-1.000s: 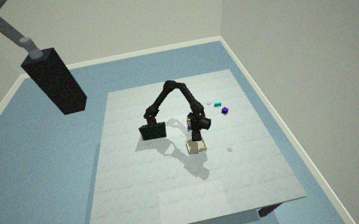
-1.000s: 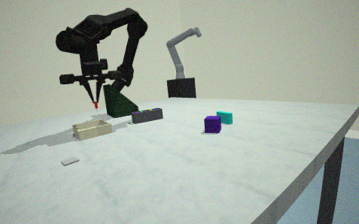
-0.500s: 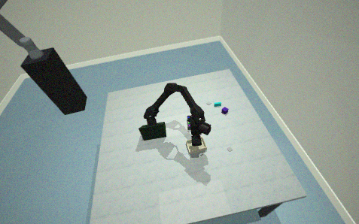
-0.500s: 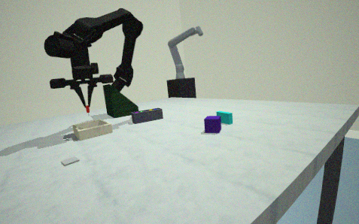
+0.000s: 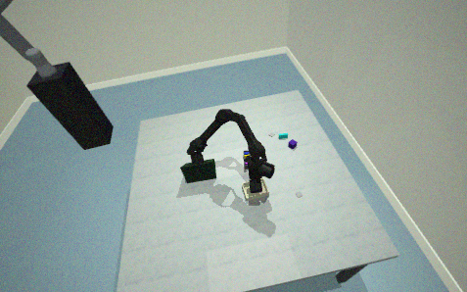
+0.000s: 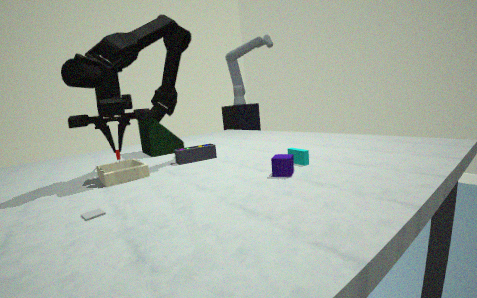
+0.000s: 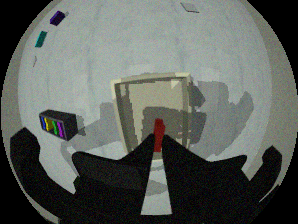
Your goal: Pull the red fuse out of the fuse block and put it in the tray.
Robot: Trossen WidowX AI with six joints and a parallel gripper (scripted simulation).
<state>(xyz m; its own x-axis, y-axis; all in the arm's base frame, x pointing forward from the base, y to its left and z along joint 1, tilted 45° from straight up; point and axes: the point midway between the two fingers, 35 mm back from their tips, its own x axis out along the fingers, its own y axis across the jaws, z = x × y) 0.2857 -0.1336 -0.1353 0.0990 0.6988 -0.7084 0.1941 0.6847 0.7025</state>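
Now: the red fuse 1 cm below my gripper tip. The rest, counted from my gripper tip: purple cube 32 cm ahead, 24 cm to the left, 5 cm below; teal block 29 cm ahead, 33 cm to the left, 5 cm below; beige tray 6 cm below.
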